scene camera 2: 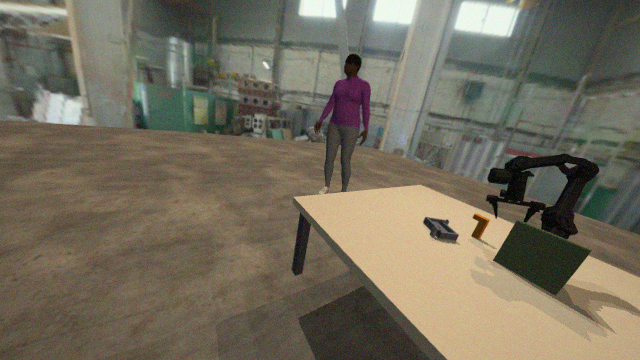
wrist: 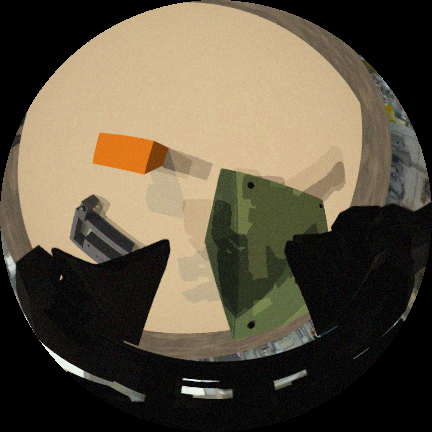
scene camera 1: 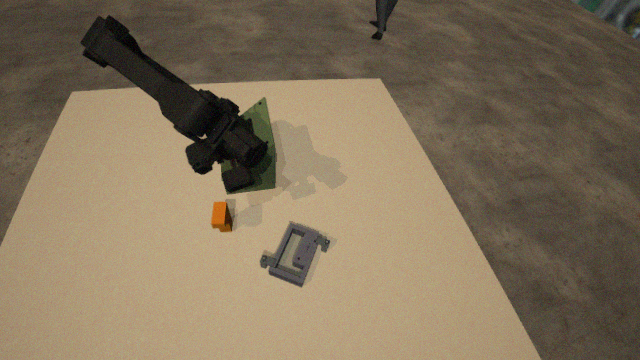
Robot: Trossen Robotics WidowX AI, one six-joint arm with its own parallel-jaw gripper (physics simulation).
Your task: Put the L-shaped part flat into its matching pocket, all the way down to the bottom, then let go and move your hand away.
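Places are measured from the arm's base along level axes (x ahead, y left, z up), in metres.
Pixels of known places: gripper, fingertip midpoint: (scene camera 2: 509,221) (wrist: 229,247) (scene camera 1: 236,166); arm's base at its link origin: (scene camera 2: 549,244).
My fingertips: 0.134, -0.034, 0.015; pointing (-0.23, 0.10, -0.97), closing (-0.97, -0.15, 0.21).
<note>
Ahead of a thing's pixels: the offset from my fingertips to its top centre, as dx, dy, dz. Level surfaces: height alone.
The orange L-shaped part @[+0.098, -0.058, -0.044] (scene camera 1: 219,214) (scene camera 2: 480,227) (wrist: 124,153) stands upright on the table, its short arm at the top as seen in scene camera 2. The grey frame @[+0.208, +0.111, -0.106] (scene camera 1: 286,276) (scene camera 2: 442,230) (wrist: 118,240) with the pocket lies flat, apart from the part; its opening holds no orange part. In the wrist view the left finger partly hides the frame. My gripper (scene camera 2: 513,218) (wrist: 229,247) is open and empty, raised above the table by the green block. In scene camera 1 the arm hides its fingertips.
A green block (scene camera 1: 268,122) (scene camera 2: 542,257) (wrist: 280,200) with a sloped face and dark holes stands on the table @[dz -0.154] (scene camera 1: 150,300) (scene camera 2: 370,225) beside the orange part, beneath the arm in scene camera 1. A person (scene camera 2: 350,102) stands on the floor beyond the table.
</note>
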